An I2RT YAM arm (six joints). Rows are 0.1 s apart.
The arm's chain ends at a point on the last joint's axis. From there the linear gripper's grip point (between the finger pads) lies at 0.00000 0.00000 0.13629 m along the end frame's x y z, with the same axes.
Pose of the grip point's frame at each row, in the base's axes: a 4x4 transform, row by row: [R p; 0 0 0 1], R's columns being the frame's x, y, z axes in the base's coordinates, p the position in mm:
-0.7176 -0.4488 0.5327 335.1; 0.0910 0.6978 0.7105 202.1; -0.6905 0.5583 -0.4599 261.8; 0 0 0 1
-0.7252 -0.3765 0.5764 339.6; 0.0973 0.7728 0.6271 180.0; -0.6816 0.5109 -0.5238 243.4; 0 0 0 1
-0.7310 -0.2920 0.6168 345.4; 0.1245 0.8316 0.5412 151.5; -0.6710 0.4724 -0.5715 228.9; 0 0 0 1
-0.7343 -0.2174 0.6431 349.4; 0.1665 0.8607 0.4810 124.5; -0.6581 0.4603 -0.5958 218.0; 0 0 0 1
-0.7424 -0.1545 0.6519 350.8; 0.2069 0.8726 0.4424 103.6; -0.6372 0.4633 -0.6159 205.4; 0 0 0 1
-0.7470 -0.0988 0.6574 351.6; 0.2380 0.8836 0.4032 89.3; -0.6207 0.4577 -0.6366 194.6; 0 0 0 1
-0.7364 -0.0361 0.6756 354.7; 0.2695 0.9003 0.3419 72.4; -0.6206 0.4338 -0.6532 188.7; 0 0 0 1
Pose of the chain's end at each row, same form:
-0.7176 -0.4488 0.5327 262.5; 0.0910 0.6978 0.7105 105.3; -0.6905 0.5583 -0.4599 324.5; 0 0 0 1
-0.7252 -0.3765 0.5764 261.0; 0.0973 0.7728 0.6271 94.5; -0.6816 0.5109 -0.5238 314.8; 0 0 0 1
-0.7310 -0.2920 0.6168 261.3; 0.1245 0.8316 0.5412 77.7; -0.6710 0.4724 -0.5715 306.8; 0 0 0 1
-0.7343 -0.2174 0.6431 261.8; 0.1665 0.8607 0.4810 58.9; -0.6581 0.4603 -0.5958 299.2; 0 0 0 1
-0.7424 -0.1545 0.6519 262.0; 0.2069 0.8726 0.4424 43.3; -0.6372 0.4633 -0.6159 289.3; 0 0 0 1
-0.7470 -0.0988 0.6574 262.0; 0.2380 0.8836 0.4032 34.3; -0.6207 0.4577 -0.6366 281.4; 0 0 0 1
-0.7364 -0.0361 0.6756 262.6; 0.2695 0.9003 0.3419 25.8; -0.6206 0.4338 -0.6532 277.7; 0 0 0 1

